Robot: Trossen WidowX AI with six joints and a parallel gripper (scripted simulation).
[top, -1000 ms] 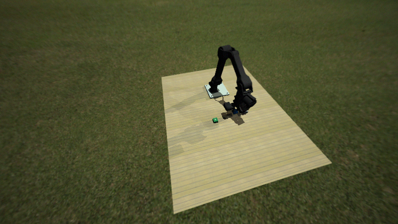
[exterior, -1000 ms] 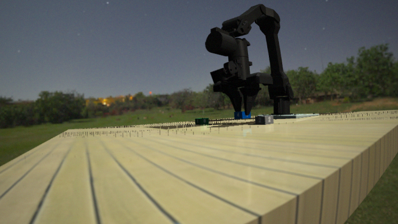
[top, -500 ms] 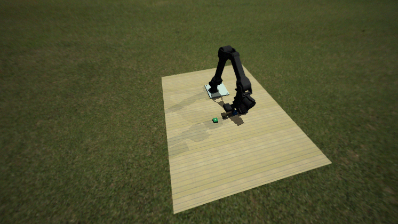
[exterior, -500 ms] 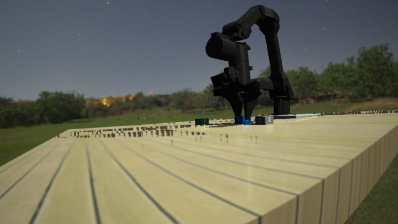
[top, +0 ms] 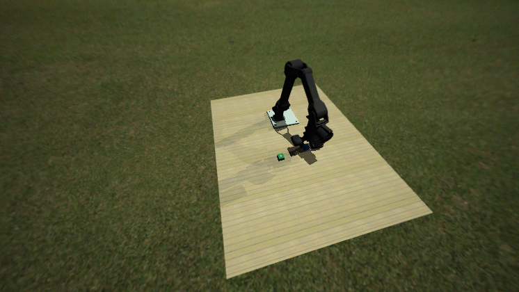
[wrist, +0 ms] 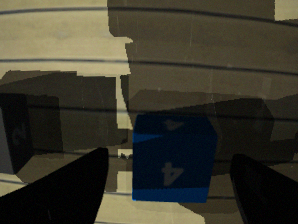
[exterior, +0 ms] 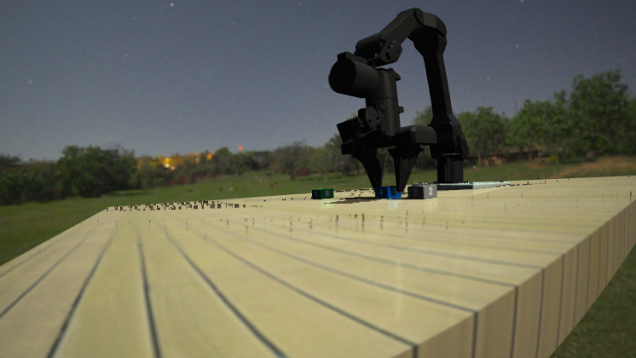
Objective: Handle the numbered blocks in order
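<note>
Now: gripper tip right at the blue block marked 4. Round my gripper tip: grey block marked 2: 8 cm to the left; green block: 4 cm ahead, 16 cm to the right.
</note>
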